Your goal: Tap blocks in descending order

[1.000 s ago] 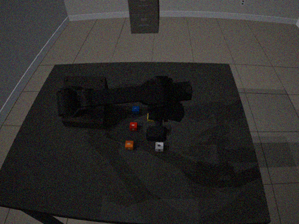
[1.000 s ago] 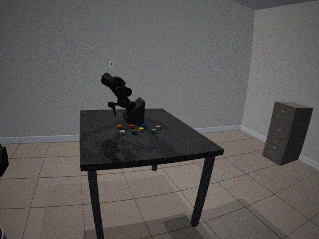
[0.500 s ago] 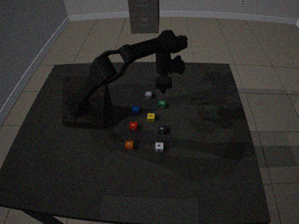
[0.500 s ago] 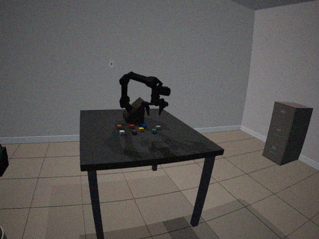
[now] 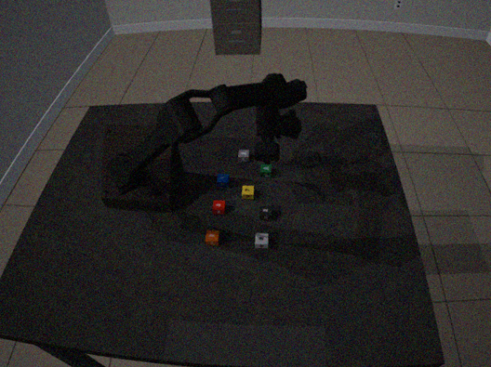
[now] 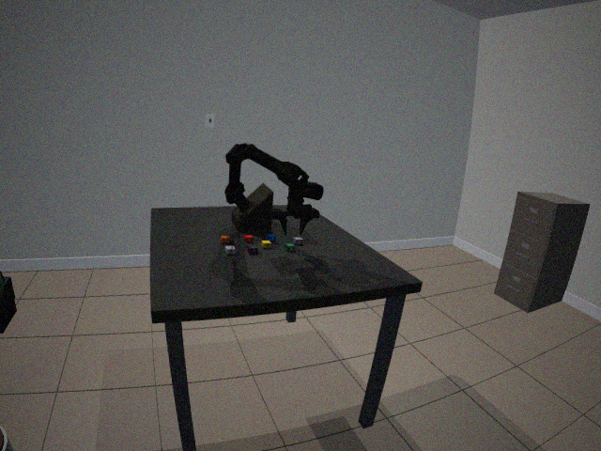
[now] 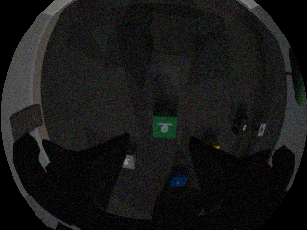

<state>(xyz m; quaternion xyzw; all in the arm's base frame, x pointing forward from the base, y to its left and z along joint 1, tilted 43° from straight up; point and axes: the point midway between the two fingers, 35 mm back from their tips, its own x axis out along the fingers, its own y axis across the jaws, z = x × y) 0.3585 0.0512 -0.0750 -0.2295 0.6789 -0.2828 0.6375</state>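
Now: the green block 5 cm below my gripper tip, 1 cm to the right of it and 1 cm behind it. From my gripper tip the other things lie so: yellow block: 9 cm to the right, 6 cm behind, 5 cm below; then blue block: 13 cm behind, 5 cm below, 4 cm to the right; then grey block: 7 cm behind, 6 cm to the left, 5 cm below.
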